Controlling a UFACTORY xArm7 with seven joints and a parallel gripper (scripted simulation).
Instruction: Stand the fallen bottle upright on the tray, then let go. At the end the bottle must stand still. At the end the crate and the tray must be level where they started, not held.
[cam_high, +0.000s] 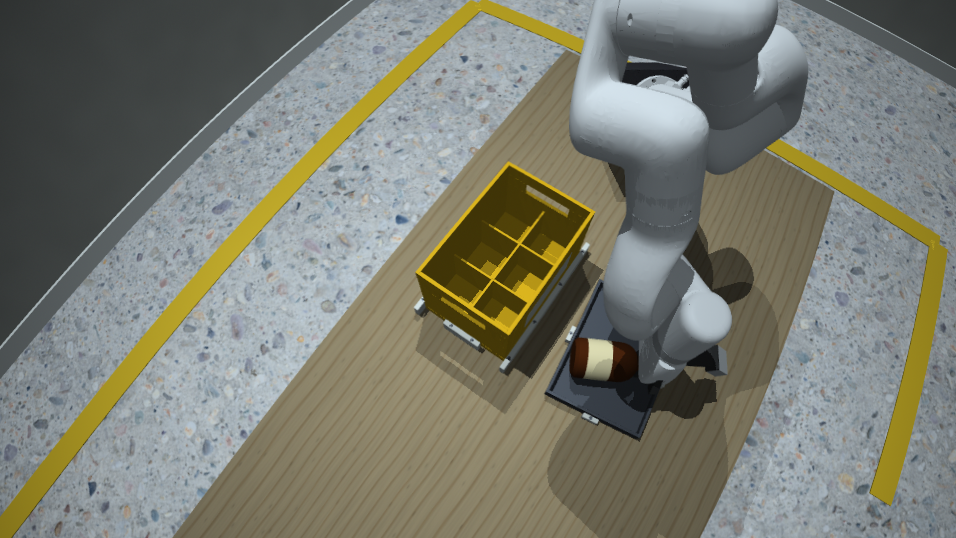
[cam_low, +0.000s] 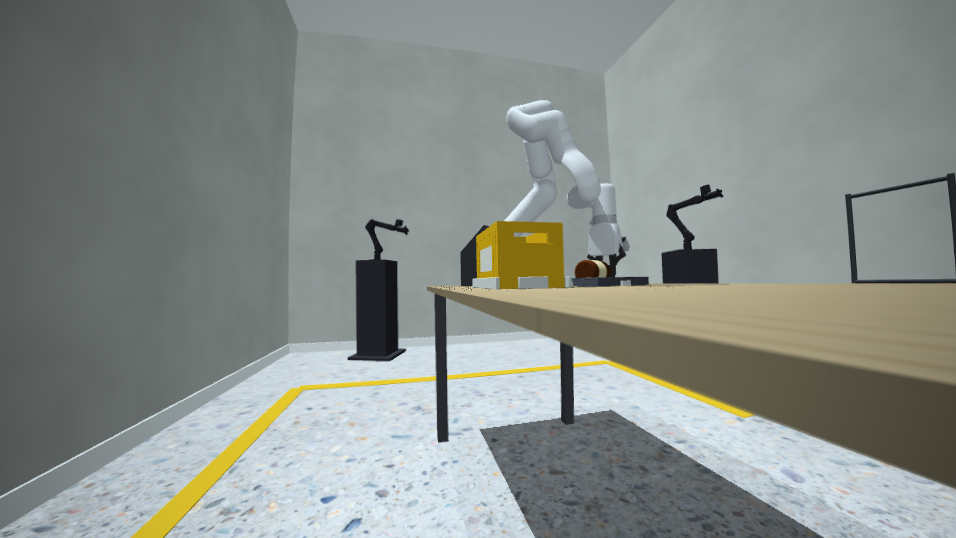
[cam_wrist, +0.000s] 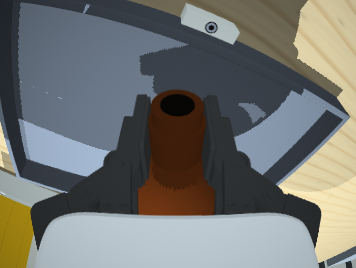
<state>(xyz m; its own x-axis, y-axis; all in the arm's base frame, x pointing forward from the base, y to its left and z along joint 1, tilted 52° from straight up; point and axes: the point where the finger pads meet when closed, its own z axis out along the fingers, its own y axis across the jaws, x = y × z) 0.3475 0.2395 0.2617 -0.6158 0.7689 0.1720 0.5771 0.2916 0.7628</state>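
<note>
The brown bottle is 40 mm to the right of my hand and 40 mm ahead of it. Round my hand: dark grey tray (40 mm to the right, 30 mm below, 20 mm ahead); yellow crate (300 mm to the right, 100 mm ahead, 40 mm above).
</note>
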